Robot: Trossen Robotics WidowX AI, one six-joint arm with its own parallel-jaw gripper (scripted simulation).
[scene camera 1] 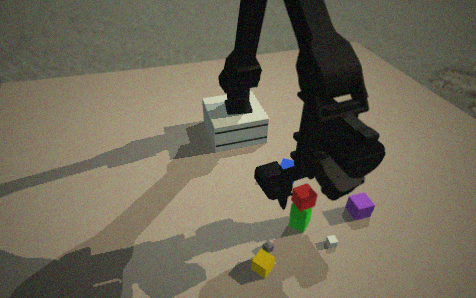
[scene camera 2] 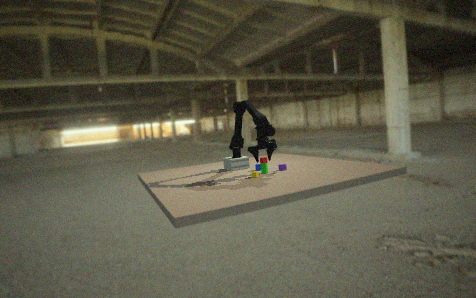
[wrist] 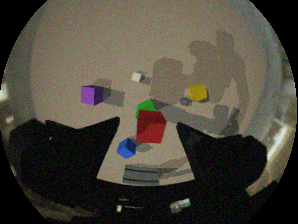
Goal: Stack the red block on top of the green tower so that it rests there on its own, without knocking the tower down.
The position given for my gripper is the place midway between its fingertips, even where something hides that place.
Observation:
My gripper (scene camera 1: 303, 200) is open, with nothing in its grasp. I also see a red block (wrist: 151, 126).
My gripper also shows in the wrist view (wrist: 149, 122).

